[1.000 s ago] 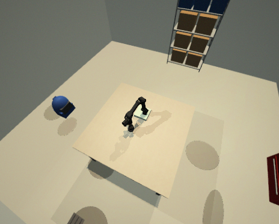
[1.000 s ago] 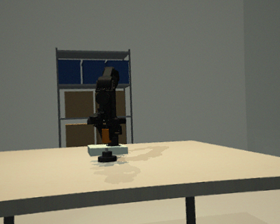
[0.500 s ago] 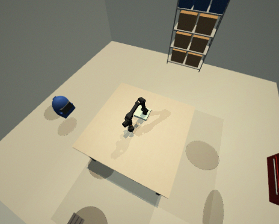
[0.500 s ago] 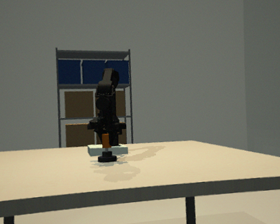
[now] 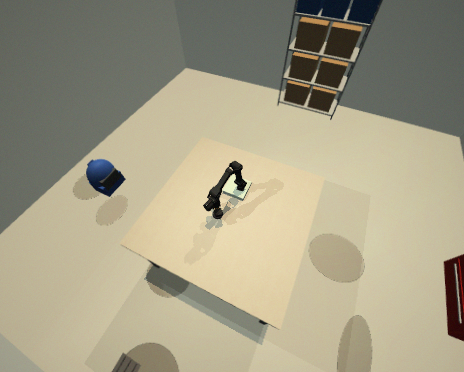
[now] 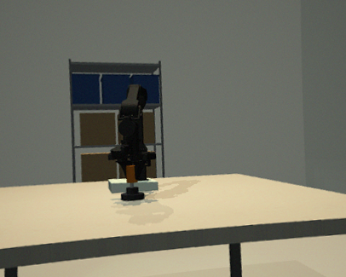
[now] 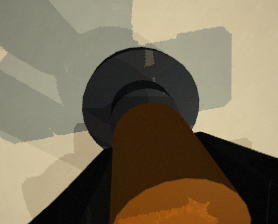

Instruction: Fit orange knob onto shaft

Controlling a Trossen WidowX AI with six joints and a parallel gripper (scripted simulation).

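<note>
My gripper tip is now 4 cm above the round pedestal. Also, from my gripper tip: orange knob: 3 cm above.
</note>
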